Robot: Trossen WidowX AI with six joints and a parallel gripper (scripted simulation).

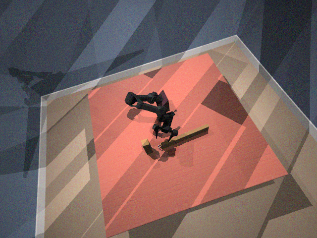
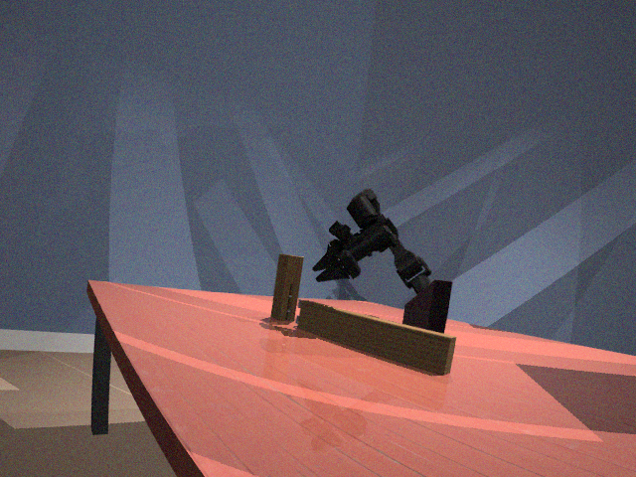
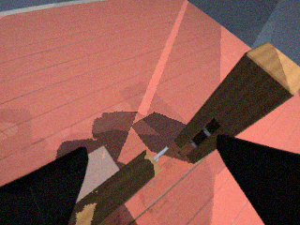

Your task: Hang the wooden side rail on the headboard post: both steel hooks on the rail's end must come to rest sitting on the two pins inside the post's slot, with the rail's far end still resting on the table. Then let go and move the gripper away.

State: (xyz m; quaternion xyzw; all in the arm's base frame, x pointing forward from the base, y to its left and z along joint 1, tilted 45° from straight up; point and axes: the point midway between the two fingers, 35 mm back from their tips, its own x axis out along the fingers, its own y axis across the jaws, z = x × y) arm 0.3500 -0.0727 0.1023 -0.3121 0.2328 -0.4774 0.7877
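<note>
My gripper tip is 12 cm to the left of the headboard post, 6 cm above it and 3 cm past it.
</note>
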